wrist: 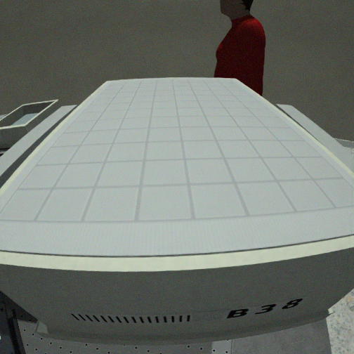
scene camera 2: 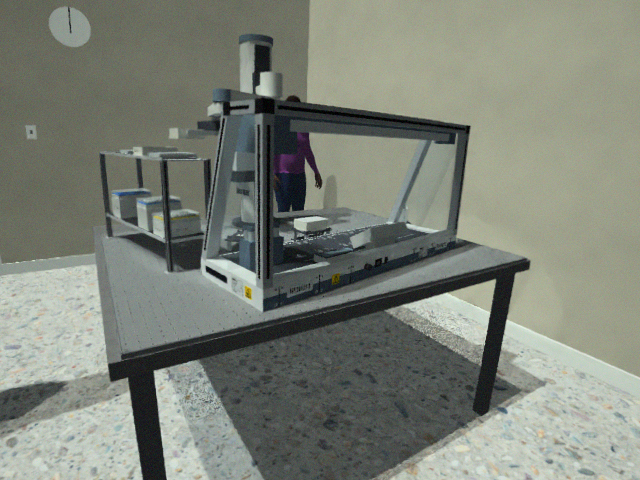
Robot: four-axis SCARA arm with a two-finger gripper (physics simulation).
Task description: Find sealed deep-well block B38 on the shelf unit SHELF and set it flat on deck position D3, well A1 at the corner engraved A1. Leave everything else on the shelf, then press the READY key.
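Note:
Block B38 point(scene camera 2: 179, 133) point(wrist: 175, 165) is white, with a pale gridded seal on top and "B38" and a row of dark bars on its near side in the wrist view. My gripper point(scene camera 2: 195, 133) point(wrist: 176, 119) is shut on it, one finger along each long side. In the scene view the block hangs level in the air, above and to the right of the shelf unit point(scene camera 2: 165, 217), outside the enclosure's left end. Flat white labware point(scene camera 2: 154, 150) lies on the shelf's top board. Position D3, its engraved corner and the READY key cannot be made out.
The glazed enclosure point(scene camera 2: 372, 116) stands on the table point(scene camera 2: 170, 315), its left-end post between shelf and deck. Inside, a white block point(scene camera 2: 310, 223) sits on a raised stand. Boxes with blue and yellow tops point(scene camera 2: 176, 222) fill the lower shelf. An open tray point(wrist: 30, 116) shows at left.

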